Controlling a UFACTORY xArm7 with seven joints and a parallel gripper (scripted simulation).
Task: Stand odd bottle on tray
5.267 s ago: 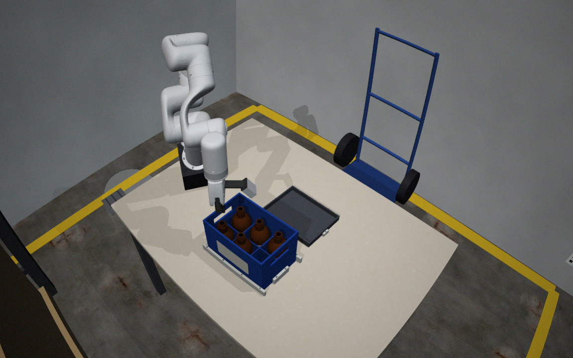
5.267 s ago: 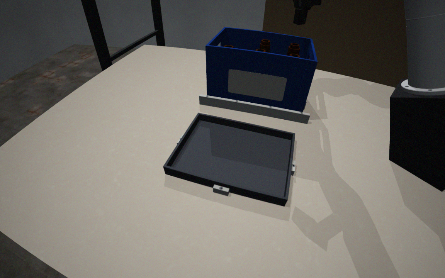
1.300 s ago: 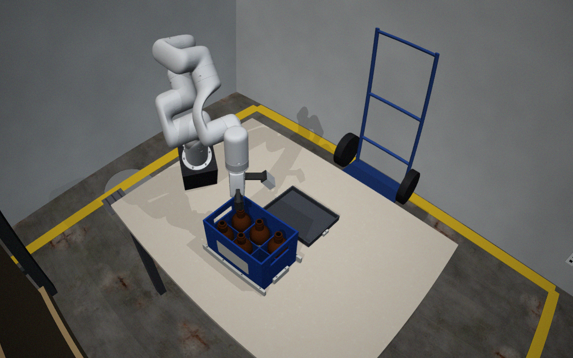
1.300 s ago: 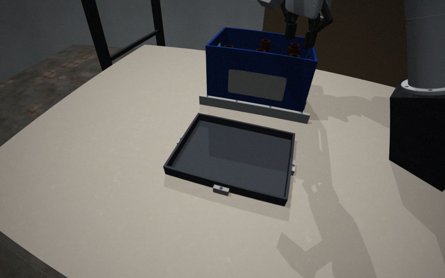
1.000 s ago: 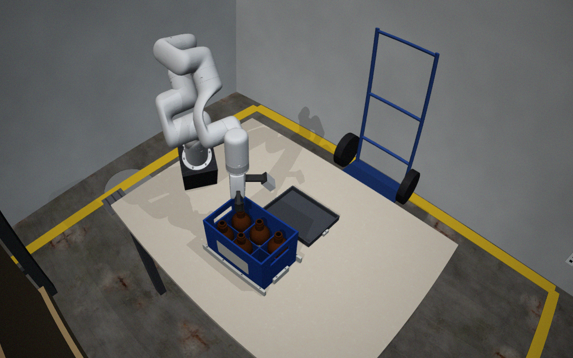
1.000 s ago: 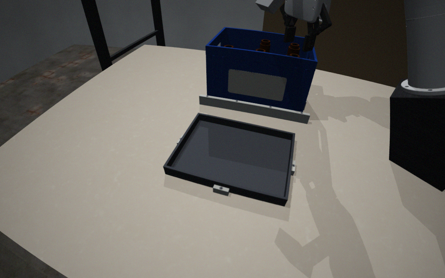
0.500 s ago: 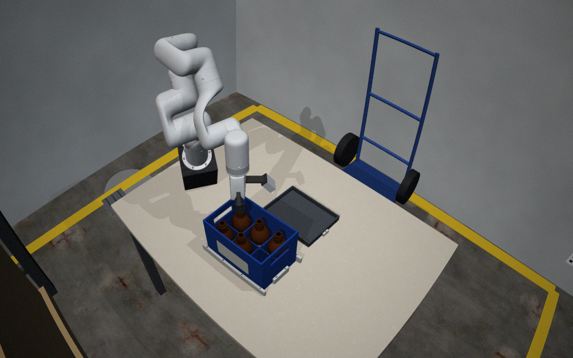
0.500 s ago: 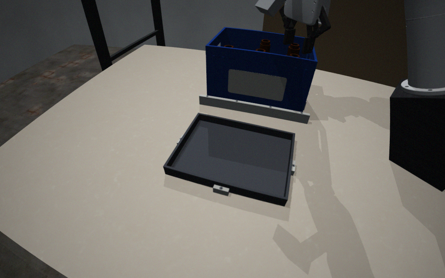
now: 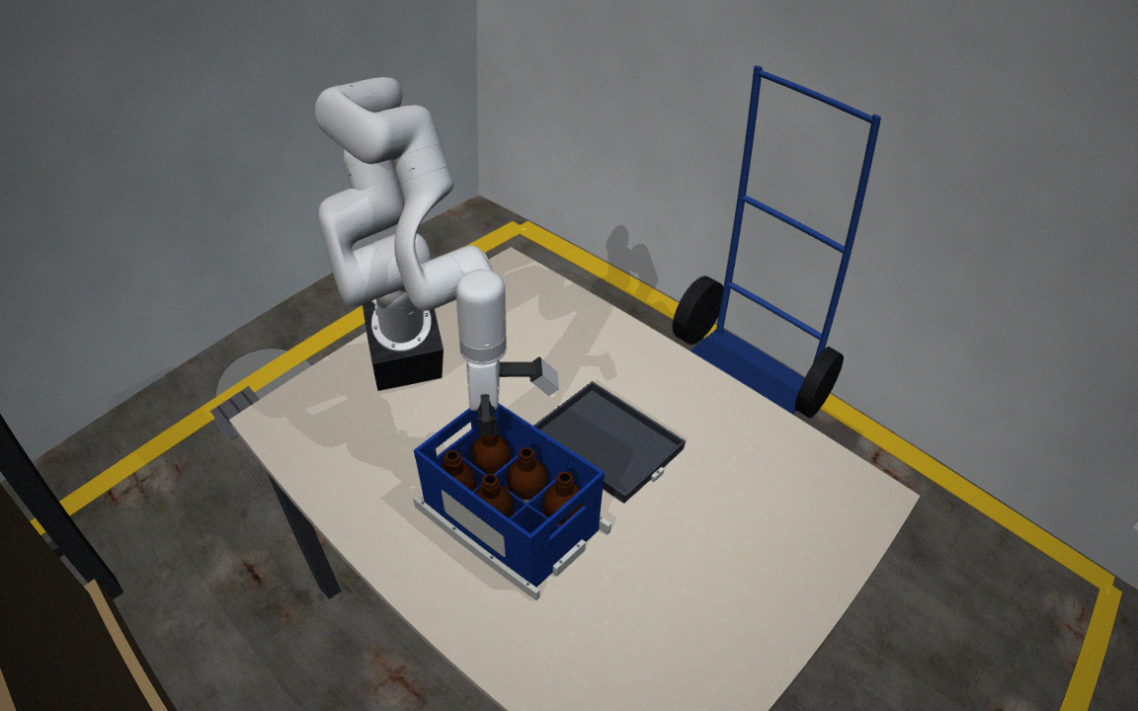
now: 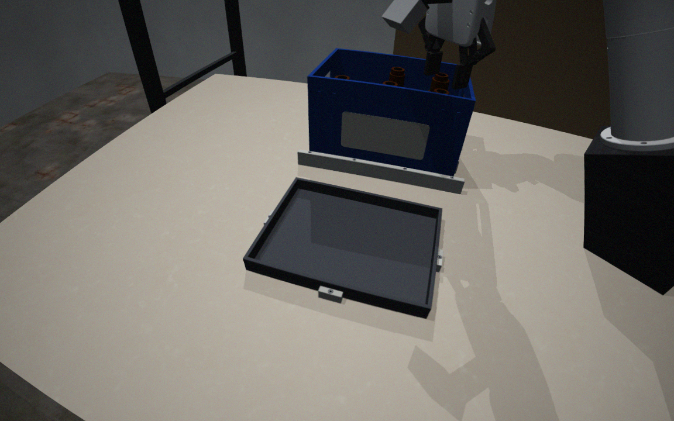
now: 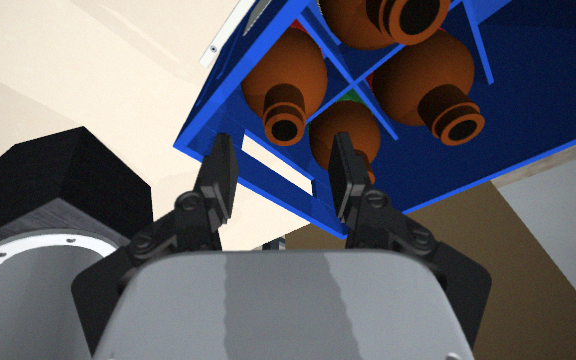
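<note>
Now: the glass bottle 10 mm behind my hand, 90 mm to the right of it and 110 mm below it. The rest, counted from my hand: crate: 80 mm ahead, 50 mm to the right, 120 mm below; dark grey tray: 110 mm ahead, 220 mm to the left, 190 mm below.
</note>
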